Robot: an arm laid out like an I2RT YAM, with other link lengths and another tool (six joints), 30 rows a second.
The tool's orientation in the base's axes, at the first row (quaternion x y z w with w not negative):
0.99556 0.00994 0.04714 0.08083
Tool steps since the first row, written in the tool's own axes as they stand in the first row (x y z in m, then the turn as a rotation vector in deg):
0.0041 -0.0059 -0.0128 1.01 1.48 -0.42
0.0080 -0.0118 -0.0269 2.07 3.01 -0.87
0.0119 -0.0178 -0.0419 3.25 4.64 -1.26
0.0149 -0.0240 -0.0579 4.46 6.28 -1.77
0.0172 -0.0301 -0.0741 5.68 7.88 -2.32
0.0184 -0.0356 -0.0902 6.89 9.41 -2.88
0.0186 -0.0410 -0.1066 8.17 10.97 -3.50
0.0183 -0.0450 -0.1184 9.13 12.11 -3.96
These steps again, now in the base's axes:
0.0028 0.0080 0.0120 0.98 -1.37 0.75
0.0053 0.0162 0.0253 2.01 -2.77 1.53
0.0076 0.0246 0.0394 3.17 -4.29 2.29
0.0090 0.0334 0.0544 4.35 -5.79 3.17
0.0097 0.0420 0.0695 5.53 -7.25 4.08
0.0093 0.0501 0.0846 6.70 -8.64 4.99
0.0078 0.0580 0.0998 7.93 -10.04 5.97
0.0064 0.0638 0.1107 8.86 -11.07 6.69

